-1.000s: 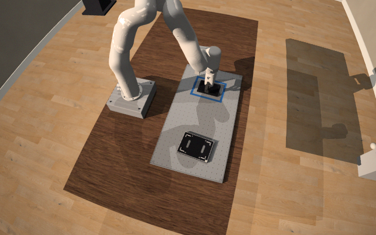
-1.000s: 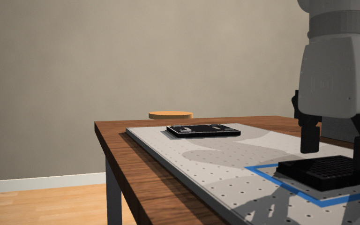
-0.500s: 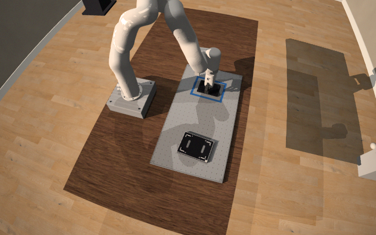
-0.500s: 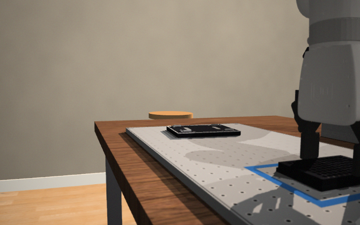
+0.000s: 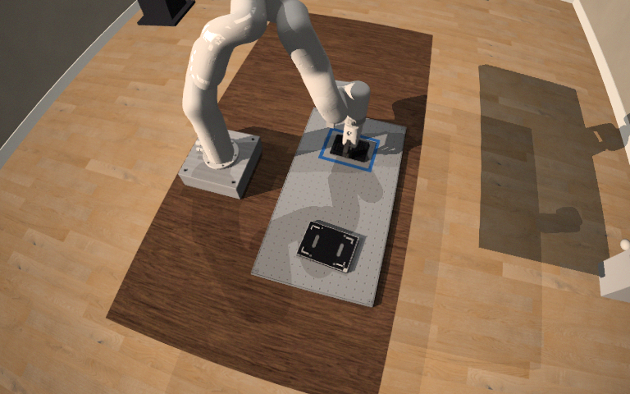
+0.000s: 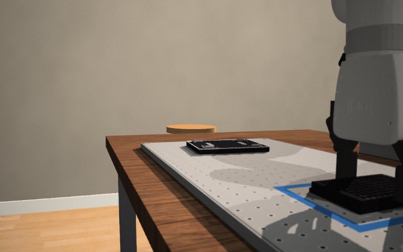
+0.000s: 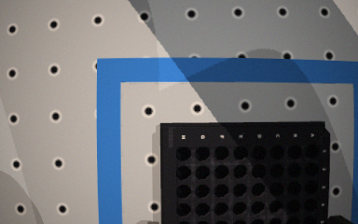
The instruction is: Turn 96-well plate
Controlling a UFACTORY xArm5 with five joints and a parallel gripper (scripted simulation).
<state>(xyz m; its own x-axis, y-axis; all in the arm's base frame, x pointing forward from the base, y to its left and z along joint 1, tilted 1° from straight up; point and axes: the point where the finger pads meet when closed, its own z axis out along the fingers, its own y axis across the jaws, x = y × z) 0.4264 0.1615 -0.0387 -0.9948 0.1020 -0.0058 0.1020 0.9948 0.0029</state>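
Right now the black 96-well plate is 10 mm below my hand. The rest, counted from my hand: black plate nest 390 mm to the right, 10 mm below.
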